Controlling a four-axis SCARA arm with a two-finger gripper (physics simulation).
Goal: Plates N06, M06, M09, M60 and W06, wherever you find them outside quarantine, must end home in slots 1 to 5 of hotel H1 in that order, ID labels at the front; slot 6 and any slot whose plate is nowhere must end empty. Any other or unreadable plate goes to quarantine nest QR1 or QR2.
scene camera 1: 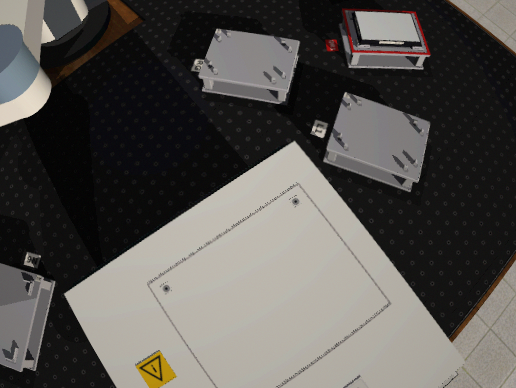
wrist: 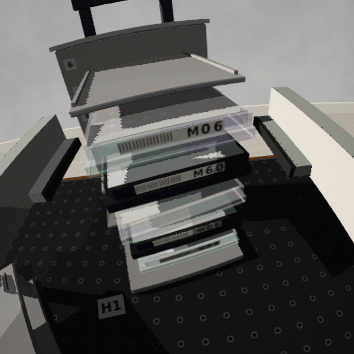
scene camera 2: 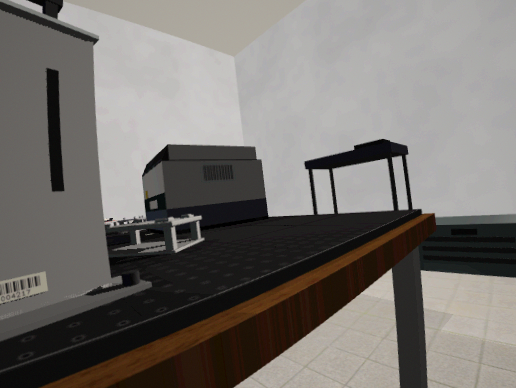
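Pixels of known places: gripper, fingertip midpoint: [wrist: 162, 114]; arm's base, origin of the base link: [scene camera 1: 62, 27].
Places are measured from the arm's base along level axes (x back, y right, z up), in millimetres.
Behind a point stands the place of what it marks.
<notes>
In the wrist view, hotel H1 [wrist: 135, 45] @[y 616, x -335, z 241 mm] holds a stack of plates. Its top shelf [wrist: 155, 82] @[y 526, x -314, z 227 mm], beside tag 6, is bare. Below it are clear plate M06 [wrist: 207, 131] @[y 496, x -291, z 209 mm], then black plate M60 [wrist: 172, 185] @[y 491, x -311, z 181 mm], labels facing front. Lower are a clear plate [wrist: 182, 214] @[y 490, x -308, z 158 mm] with no readable label, a black plate [wrist: 141, 248] @[y 485, x -339, z 130 mm] with a blurred label and a clear bottom plate [wrist: 187, 253] @[y 492, x -308, z 105 mm], too small to read. My gripper [wrist: 162, 114] @[y 509, x -312, z 215 mm] is open, its fingers apart left and right of the stack in the view, holding nothing. A dark plate with a pale top [scene camera 1: 387, 27] @[y -462, x -570, z 77 mm] sits in a red-rimmed quarantine nest [scene camera 1: 352, 51] @[y -367, x -561, z 63 mm].
Scene camera 1 shows bare nests RG [scene camera 1: 250, 57] @[y -213, x -446, z 63 mm], L1 [scene camera 1: 380, 132] @[y -270, x -710, z 63 mm] and one at the left [scene camera 1: 15, 305] @[y 379, x -527, z 63 mm], plus a large white instrument [scene camera 1: 260, 280] @[y 60, x -778, z 264 mm]. Scene camera 2 shows a tall grey housing [scene camera 2: 30, 150] @[y 641, x -360, z 138 mm], a white nest [scene camera 2: 171, 239] @[y 503, x -525, z 34 mm], a grey instrument [scene camera 2: 215, 185] @[y 244, x -788, z 140 mm] and a dark stand [scene camera 2: 345, 159].
</notes>
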